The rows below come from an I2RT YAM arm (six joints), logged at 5 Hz.
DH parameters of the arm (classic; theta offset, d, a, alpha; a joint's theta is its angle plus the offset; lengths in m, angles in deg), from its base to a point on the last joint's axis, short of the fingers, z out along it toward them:
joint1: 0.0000 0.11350 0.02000 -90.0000
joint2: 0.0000 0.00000 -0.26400 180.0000
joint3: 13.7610 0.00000 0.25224 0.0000
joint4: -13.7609 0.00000 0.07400 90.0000
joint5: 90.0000 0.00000 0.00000 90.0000
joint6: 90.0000 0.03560 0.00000 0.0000
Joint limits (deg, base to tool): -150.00..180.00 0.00..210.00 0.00..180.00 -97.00..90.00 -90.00..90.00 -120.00..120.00
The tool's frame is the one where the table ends.
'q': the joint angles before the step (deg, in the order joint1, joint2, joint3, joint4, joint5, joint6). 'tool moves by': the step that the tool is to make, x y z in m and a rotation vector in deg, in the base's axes. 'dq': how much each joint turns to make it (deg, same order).
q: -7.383 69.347 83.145 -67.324 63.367 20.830
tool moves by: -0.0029 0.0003 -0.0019 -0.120 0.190 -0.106
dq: -0.008 -0.698 -0.871 0.012 0.174 -0.013
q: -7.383 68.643 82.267 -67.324 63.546 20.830
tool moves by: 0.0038 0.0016 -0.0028 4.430 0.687 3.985
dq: 0.089 0.358 0.178 0.000 -5.776 -1.224
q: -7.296 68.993 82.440 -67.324 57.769 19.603
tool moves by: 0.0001 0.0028 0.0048 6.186 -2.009 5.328
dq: -0.082 -0.349 1.422 0.069 -8.361 -0.786
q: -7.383 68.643 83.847 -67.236 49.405 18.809
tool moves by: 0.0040 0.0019 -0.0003 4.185 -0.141 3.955
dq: -0.014 0.524 0.697 0.014 -5.729 -0.806
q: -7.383 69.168 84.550 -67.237 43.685 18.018
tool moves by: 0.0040 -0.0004 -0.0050 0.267 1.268 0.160
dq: 0.011 0.714 -0.522 -0.003 -0.172 -0.078
